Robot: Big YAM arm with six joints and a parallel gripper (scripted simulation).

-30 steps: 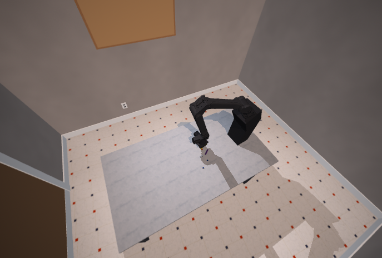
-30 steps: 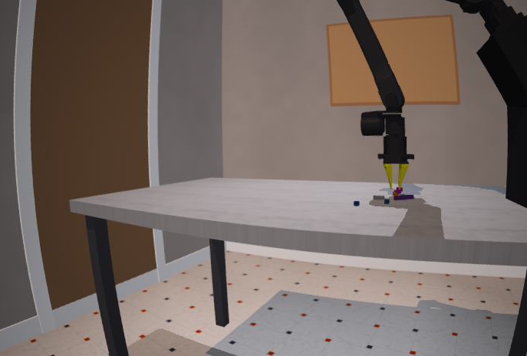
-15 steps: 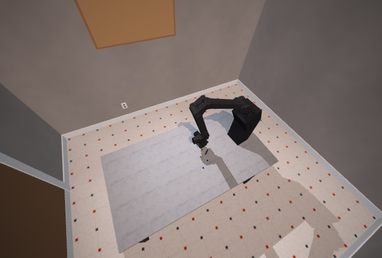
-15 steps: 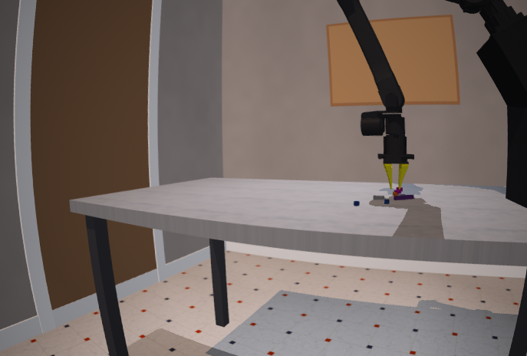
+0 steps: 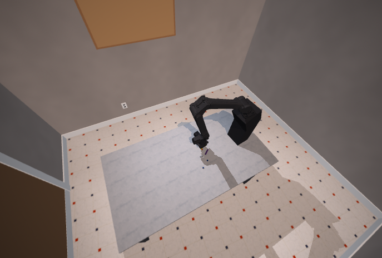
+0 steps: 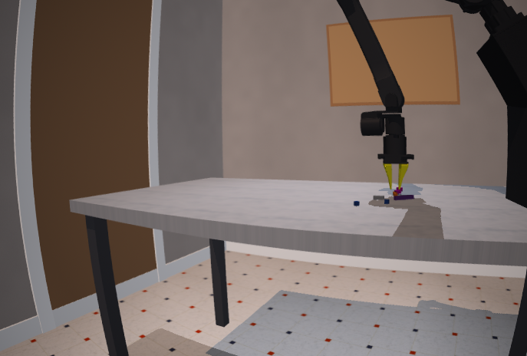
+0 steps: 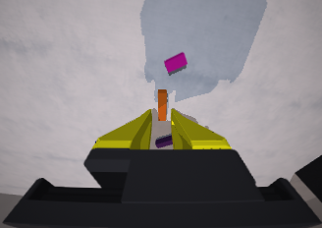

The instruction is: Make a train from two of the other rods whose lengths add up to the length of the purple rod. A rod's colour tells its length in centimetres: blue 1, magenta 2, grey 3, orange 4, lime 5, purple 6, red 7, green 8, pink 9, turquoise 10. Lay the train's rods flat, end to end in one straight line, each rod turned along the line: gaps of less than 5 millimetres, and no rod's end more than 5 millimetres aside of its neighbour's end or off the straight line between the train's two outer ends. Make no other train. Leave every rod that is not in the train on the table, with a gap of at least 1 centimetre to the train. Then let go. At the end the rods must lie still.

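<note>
Now: hand 2 cm above the orange rod. The rest, counted from my hand: grey rod 3 cm ahead, 8 cm to the left, 2 cm below; purple rod 4 cm behind, 5 cm to the left, 2 cm below.
</note>
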